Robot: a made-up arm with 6 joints.
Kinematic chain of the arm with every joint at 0, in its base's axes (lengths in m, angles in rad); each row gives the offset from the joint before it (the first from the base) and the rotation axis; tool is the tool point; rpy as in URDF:
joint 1: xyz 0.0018 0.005 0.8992 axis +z
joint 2: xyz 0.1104 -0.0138 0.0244 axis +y
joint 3: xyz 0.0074 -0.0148 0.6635 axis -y
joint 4: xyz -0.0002 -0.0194 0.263 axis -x
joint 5: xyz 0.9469 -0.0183 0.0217 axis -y
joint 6: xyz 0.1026 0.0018 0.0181 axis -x
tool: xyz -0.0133 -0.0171 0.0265 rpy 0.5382 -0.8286 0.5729
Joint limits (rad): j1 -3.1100..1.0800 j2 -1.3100..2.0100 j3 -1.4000..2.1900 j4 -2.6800..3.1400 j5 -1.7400..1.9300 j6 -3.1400..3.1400
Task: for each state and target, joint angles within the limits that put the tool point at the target. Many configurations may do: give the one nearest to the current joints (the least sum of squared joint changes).
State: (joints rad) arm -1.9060 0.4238 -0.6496 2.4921 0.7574 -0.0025
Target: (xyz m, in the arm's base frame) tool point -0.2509 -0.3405 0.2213
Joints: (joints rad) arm -2.2963 1.1494 -0.9031 2.5671 0.6304 0.0008
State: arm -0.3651 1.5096 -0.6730 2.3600 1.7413 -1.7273
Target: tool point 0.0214 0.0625 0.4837
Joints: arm -0.4315 1.3655 -1.3714 2.3088 1.7869 -1.6812
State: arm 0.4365 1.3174 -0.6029 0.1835 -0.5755 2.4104
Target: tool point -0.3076 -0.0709 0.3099
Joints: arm 0.1432 2.0100 -1.0898 0.1031 -0.1992 2.1889
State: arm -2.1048 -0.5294 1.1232 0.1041 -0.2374 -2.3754
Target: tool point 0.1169 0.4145 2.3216
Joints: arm -2.0156 -1.0234 0.2901 0.0728 -0.4723 -2.3892
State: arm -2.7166 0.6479 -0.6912 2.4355 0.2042 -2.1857
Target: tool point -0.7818 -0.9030 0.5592
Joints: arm -2.2765 0.7286 -0.4442 2.4209 0.2004 -2.1724
